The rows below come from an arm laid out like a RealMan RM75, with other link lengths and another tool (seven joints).
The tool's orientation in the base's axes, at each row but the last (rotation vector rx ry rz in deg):
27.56, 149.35, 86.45
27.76, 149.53, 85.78
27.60, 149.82, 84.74
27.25, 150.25, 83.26
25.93, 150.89, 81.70
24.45, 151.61, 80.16
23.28, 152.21, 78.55
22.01, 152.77, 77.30
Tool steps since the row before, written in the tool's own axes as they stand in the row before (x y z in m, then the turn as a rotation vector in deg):
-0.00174, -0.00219, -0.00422, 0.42, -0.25, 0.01
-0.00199, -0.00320, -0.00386, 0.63, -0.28, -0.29
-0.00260, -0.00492, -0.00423, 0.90, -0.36, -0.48
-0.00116, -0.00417, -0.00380, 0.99, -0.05, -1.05
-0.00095, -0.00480, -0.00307, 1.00, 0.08, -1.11
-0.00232, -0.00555, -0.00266, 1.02, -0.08, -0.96
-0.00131, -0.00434, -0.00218, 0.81, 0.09, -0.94
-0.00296, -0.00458, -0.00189, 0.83, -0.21, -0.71
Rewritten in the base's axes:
0.00017, -0.00506, 0.00013, -0.45, 0.02, -0.19
0.00025, -0.00531, -0.00090, -0.73, -0.17, -0.04
0.00035, -0.00664, -0.00214, -1.05, -0.28, 0.01
-0.00073, -0.00550, -0.00153, -1.20, -0.56, 0.58
-0.00082, -0.00522, -0.00234, -1.20, -0.53, 0.72
0.00053, -0.00576, -0.00313, -1.21, -0.49, 0.51
-0.00003, -0.00448, -0.00228, -0.98, -0.45, 0.63
0.00164, -0.00490, -0.00257, -0.99, -0.43, 0.25

